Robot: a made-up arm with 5 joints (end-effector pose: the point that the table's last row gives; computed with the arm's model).
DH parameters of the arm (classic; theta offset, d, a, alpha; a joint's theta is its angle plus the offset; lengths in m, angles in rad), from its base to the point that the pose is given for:
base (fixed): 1.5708 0.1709 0 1.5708
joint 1: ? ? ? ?
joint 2: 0 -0.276 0.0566 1.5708
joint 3: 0 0.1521 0.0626 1.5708
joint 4: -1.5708 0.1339 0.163 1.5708
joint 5: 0 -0.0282 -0.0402 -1.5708
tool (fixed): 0 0.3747 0 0
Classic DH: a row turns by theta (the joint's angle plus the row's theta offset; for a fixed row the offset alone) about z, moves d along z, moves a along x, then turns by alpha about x.
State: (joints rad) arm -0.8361 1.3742 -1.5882 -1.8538 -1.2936
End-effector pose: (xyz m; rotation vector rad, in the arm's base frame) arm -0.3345 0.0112 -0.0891 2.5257 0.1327 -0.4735
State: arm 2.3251 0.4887 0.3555 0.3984 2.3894
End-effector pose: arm -0.2437 -0.1627 0.2023 0.9642 -1.2801 -2.0588
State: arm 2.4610 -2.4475 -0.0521 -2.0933 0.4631
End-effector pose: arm -0.0672 -0.3203 -0.5102 2.4312 -0.6219 -0.3615
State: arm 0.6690 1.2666 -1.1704 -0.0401 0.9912
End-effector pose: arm -0.3502 -0.1194 0.6948 0.7472 -0.8902 -2.1157
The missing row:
joint 1: 0 -0.0753 -0.0213 1.5708
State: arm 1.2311 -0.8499 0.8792 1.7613 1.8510
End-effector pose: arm -0.1484 -0.3961 0.1522 -1.6964 1.6703 -1.9519
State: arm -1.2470 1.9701 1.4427 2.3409 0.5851
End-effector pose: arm 0.4089 0.2940 0.3720 -0.3883 0.5557 -0.3305
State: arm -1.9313 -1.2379 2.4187 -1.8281 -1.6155
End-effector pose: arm -0.6430 0.4724 0.1021 -1.6971 -0.7261 0.6491
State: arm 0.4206 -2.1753 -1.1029 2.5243 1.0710
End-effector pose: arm 0.1174 -0.0566 0.5193 -1.3764 -0.3740 -0.6661
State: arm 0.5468 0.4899 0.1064 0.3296 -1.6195
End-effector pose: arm 0.3905 -0.1151 0.5725 0.4667 1.6710 0.2543
